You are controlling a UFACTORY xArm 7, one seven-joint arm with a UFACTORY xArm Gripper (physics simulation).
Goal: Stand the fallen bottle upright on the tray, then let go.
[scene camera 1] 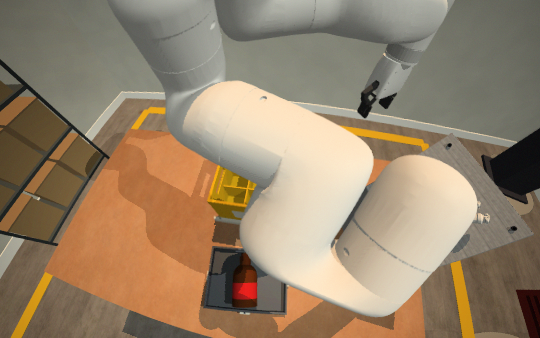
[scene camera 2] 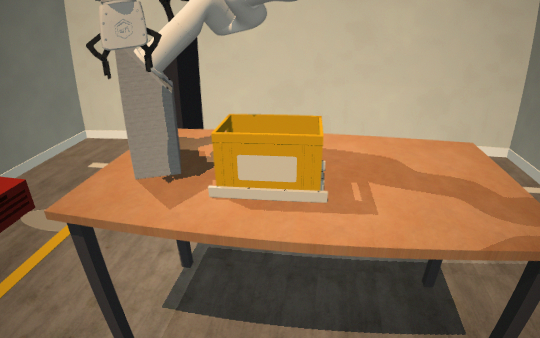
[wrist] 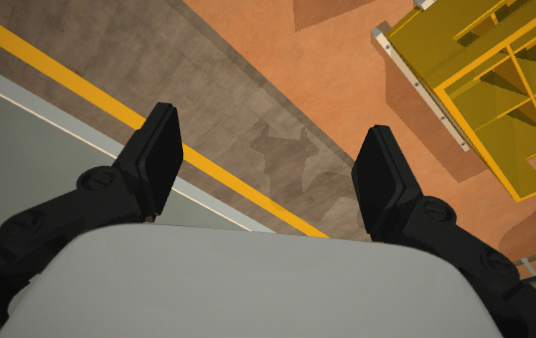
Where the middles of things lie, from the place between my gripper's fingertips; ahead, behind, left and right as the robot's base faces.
My hand is 52 cm to the right of the brown bottle [scene camera 1: 244, 292], 30 cm above it and 16 cm short of it.
